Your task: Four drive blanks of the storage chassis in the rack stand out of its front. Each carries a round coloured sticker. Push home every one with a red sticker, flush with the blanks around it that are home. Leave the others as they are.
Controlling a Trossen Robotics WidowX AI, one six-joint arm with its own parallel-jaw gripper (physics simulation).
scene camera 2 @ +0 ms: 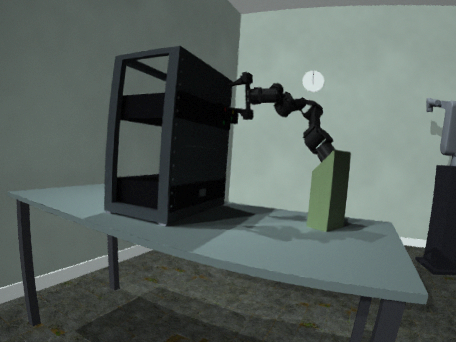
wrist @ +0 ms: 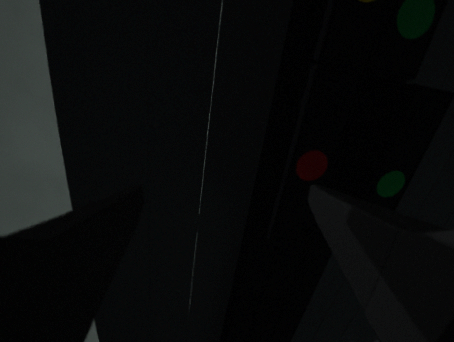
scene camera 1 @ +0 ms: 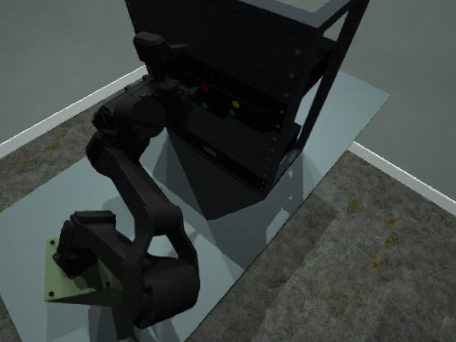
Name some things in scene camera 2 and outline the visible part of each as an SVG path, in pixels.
A rack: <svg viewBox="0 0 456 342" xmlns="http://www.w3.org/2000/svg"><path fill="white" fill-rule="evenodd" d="M181 46L115 56L106 140L105 213L118 213L159 223L158 225L166 227L170 223L217 206L223 206L230 124L238 124L238 112L227 109L231 108L232 86L227 85L233 81ZM120 120L162 127L159 174L117 177ZM126 66L166 81L165 93L123 96ZM167 74L136 60L169 56Z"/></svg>
